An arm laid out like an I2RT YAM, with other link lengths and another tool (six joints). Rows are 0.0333 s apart.
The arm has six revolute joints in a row. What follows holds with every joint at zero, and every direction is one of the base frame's.
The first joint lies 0.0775 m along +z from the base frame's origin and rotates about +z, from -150 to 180 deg.
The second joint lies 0.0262 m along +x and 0.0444 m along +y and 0.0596 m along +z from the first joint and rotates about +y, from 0 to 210 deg.
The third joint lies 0.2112 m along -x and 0.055 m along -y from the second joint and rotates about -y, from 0 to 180 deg.
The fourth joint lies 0.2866 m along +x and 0.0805 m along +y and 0.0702 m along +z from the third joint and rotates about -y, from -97 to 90 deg.
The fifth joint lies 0.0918 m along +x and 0.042 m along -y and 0.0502 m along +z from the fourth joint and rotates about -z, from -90 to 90 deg.
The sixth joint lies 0.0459 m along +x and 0.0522 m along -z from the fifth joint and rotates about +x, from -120 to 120 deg.
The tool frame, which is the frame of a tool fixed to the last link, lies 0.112 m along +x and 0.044 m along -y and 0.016 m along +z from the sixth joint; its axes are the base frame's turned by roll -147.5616, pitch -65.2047 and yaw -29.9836 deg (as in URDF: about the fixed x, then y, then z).
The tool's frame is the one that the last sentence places.
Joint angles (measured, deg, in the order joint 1, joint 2, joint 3, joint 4, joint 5, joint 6), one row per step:
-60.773, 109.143, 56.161, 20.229, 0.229, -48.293
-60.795, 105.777, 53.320, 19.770, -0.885, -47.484
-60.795, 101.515, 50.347, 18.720, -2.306, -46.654
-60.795, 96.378, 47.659, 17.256, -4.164, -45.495
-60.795, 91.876, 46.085, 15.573, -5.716, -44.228
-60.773, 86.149, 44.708, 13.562, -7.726, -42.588
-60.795, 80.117, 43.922, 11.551, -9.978, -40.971
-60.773, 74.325, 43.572, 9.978, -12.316, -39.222
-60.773, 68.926, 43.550, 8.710, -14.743, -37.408
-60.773, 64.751, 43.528, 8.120, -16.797, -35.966
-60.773, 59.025, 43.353, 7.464, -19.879, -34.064
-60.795, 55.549, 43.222, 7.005, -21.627, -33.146
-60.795, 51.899, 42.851, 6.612, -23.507, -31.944
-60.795, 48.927, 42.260, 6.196, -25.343, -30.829
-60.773, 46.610, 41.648, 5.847, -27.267, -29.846
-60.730, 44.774, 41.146, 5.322, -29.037, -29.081
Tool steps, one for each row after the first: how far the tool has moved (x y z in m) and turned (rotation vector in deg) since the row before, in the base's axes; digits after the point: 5 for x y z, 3 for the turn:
-0.00286, 0.00971, 0.00571, 0.573, -1.150, 0.478
-0.00229, 0.01086, 0.00949, 0.526, -1.383, 0.751
-0.00088, 0.01034, 0.01662, 0.156, -2.164, 0.964
-0.00008, 0.00706, 0.01839, -0.074, -2.195, 0.685
0.00084, 0.00792, 0.02818, -0.702, -3.142, 0.988
0.00111, 0.00810, 0.03491, -1.420, -3.578, 1.291
0.00109, 0.00929, 0.03768, -1.868, -3.893, 1.516
0.00026, 0.01083, 0.03782, -2.019, -3.937, 1.733
-0.00043, 0.01049, 0.03017, -1.854, -3.179, 1.629
-0.00164, 0.01790, 0.03940, -2.603, -4.143, 2.695
-0.00218, 0.01223, 0.02262, -1.718, -2.174, 1.613
-0.00274, 0.01397, 0.02097, -1.514, -2.261, 1.801
-0.00188, 0.01227, 0.01319, -0.795, -1.660, 1.810
-0.00047, 0.01069, 0.00827, -0.376, -1.212, 1.949
0.00022, 0.00909, 0.00507, -0.081, -0.773, 1.828

